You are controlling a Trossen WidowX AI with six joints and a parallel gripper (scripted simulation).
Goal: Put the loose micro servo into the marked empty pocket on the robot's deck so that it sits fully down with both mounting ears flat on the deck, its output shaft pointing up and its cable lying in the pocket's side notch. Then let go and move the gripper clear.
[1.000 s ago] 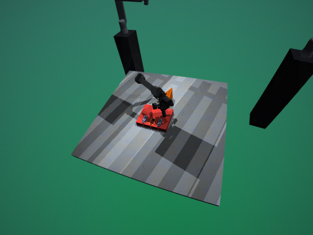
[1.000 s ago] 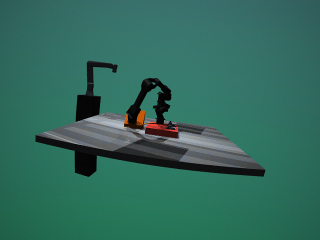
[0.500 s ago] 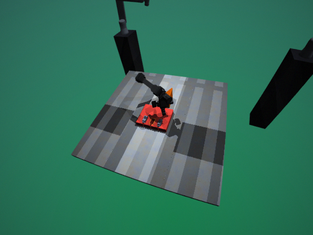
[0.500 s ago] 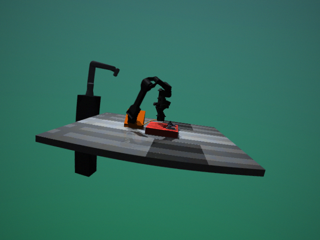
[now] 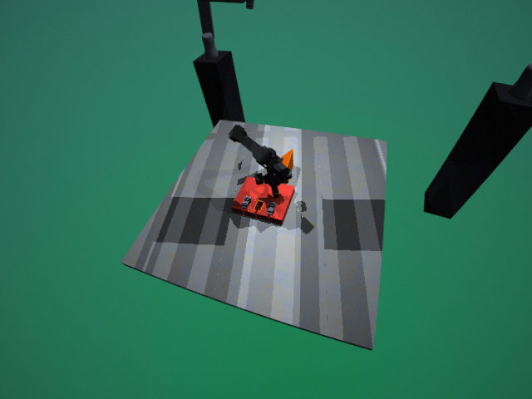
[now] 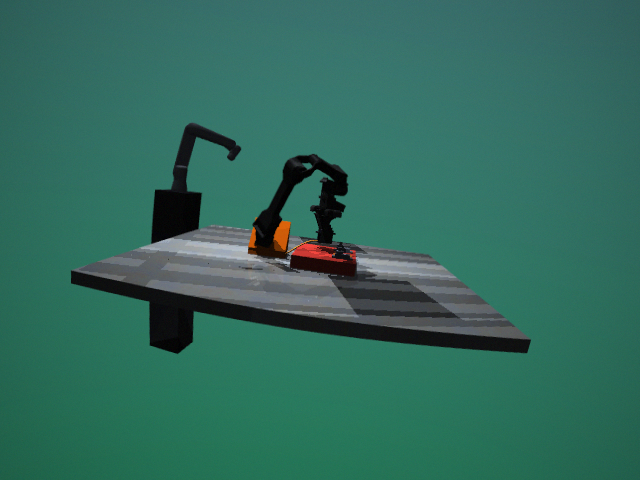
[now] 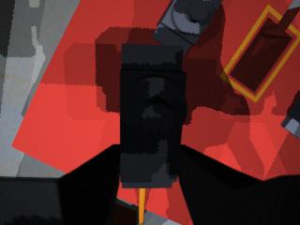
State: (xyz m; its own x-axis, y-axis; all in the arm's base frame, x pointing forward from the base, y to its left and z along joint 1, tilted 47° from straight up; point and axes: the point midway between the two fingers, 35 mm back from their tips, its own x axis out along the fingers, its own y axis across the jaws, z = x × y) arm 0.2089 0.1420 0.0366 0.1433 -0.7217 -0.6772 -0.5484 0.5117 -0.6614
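The red deck is 10 mm behind my gripper tip, 60 mm to the right of it and 100 mm below it.
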